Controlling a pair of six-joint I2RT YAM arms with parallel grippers.
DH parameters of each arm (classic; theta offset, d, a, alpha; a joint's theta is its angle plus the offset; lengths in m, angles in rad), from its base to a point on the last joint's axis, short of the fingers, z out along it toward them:
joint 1: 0 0.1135 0.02 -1.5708
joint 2: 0 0 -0.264 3.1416
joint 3: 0.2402 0 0.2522 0
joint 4: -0.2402 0 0.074 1.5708
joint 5: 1.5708 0 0 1.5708
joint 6: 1.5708 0.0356 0 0
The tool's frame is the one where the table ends.
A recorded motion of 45 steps. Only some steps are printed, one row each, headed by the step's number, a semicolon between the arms.
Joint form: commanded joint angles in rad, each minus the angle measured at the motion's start. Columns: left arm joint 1, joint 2, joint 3, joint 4, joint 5, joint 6; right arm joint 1, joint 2, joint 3, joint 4, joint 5, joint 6.
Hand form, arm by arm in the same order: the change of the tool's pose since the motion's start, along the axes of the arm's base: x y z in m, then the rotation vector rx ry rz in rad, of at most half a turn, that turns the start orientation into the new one. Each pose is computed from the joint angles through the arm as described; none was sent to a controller.
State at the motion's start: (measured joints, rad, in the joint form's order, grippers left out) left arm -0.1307 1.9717 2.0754 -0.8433 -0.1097 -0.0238; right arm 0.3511 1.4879 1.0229 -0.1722 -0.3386 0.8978
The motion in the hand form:
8: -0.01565 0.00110 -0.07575 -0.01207 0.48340 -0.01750; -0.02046 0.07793 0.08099 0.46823 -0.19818 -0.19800
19: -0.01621 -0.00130 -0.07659 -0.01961 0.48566 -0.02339; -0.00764 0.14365 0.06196 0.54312 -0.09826 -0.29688
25: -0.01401 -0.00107 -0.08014 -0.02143 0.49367 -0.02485; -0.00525 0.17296 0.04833 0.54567 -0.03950 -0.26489
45: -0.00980 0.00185 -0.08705 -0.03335 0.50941 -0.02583; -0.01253 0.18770 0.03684 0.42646 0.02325 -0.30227
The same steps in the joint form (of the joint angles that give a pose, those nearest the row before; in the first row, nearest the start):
8: 0.0038 0.0709 -0.0881 -0.3207 0.0726 -0.0235; 0.2620 -0.0282 0.1041 0.3655 0.3012 0.4767
19: -0.0013 0.0697 -0.0931 -0.3183 0.0805 -0.0277; 0.3930 0.1766 0.2455 0.3949 0.4733 0.6469
25: 0.0002 0.0808 -0.0898 -0.3182 0.0843 -0.0263; 0.4396 0.2671 0.3086 0.3896 0.4665 0.6848
45: 0.0095 0.1007 -0.0856 -0.3168 0.0994 -0.0236; 0.4808 0.3020 0.3624 0.2333 0.5277 0.6888

